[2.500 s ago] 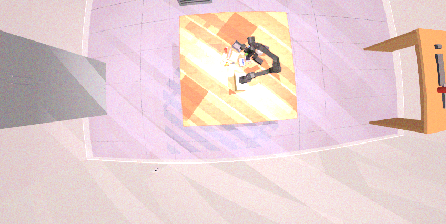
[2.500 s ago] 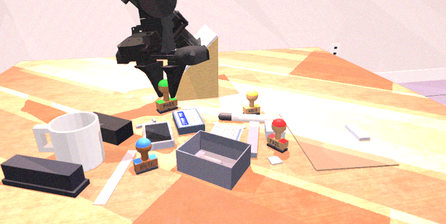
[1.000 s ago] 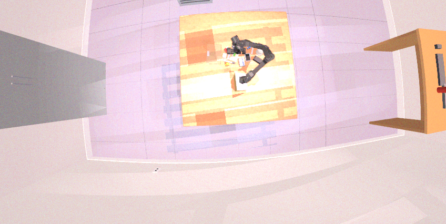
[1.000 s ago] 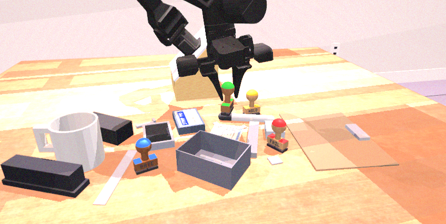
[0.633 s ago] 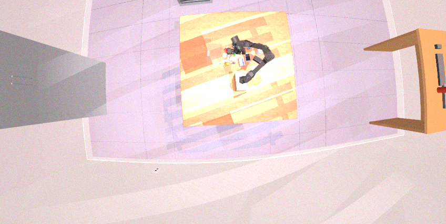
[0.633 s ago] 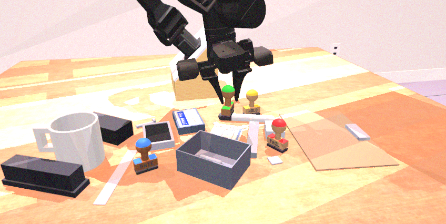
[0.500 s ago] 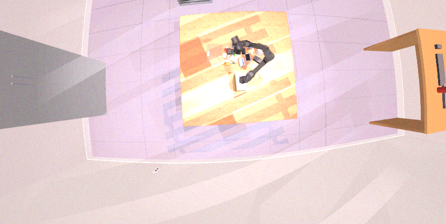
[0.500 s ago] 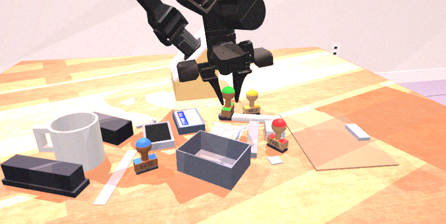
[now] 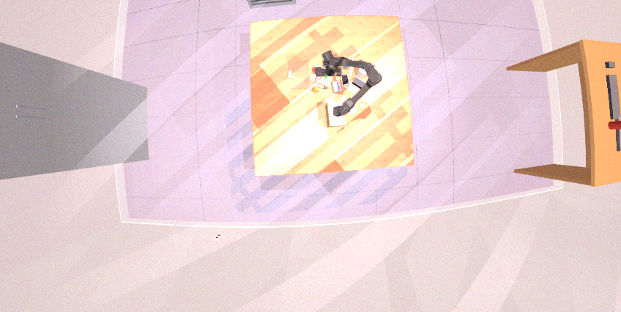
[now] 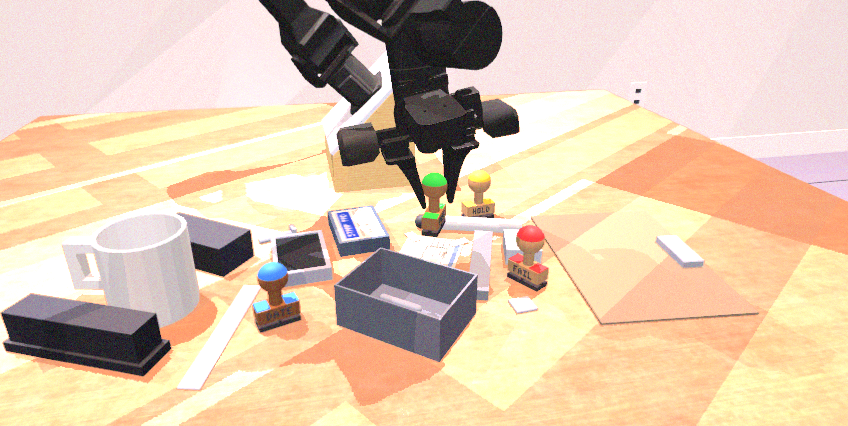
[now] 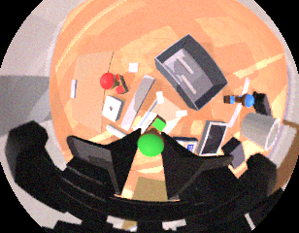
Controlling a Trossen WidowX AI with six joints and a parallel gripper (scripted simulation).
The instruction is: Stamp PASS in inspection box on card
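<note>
My gripper tip is now 1 cm to the left of the white card and 7 cm above it. Also, from my gripper tip: marker 7 cm behind, 3 cm to the left, 6 cm below; green-knobbed pass stamp 1 cm below; red FAIL stamp 5 cm ahead, 9 cm to the left, 5 cm below.
</note>
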